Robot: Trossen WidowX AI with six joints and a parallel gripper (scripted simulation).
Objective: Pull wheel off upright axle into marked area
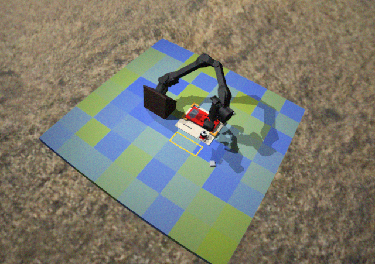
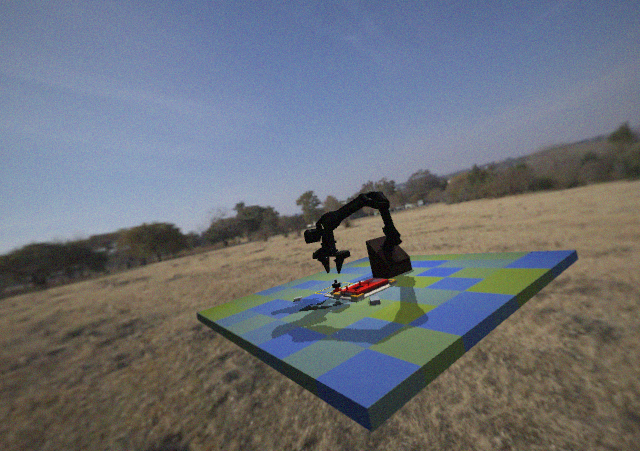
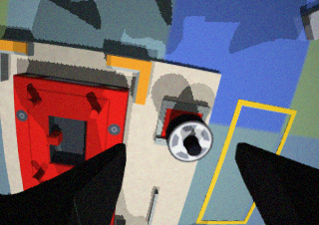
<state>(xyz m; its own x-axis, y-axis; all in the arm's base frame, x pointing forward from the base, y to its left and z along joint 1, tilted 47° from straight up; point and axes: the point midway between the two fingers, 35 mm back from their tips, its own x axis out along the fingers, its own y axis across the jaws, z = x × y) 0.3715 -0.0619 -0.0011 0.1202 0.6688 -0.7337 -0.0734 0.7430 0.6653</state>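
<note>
My gripper tip is now 6 cm above the small dark wheel, 2 cm to the left of it and 2 cm past it.
</note>
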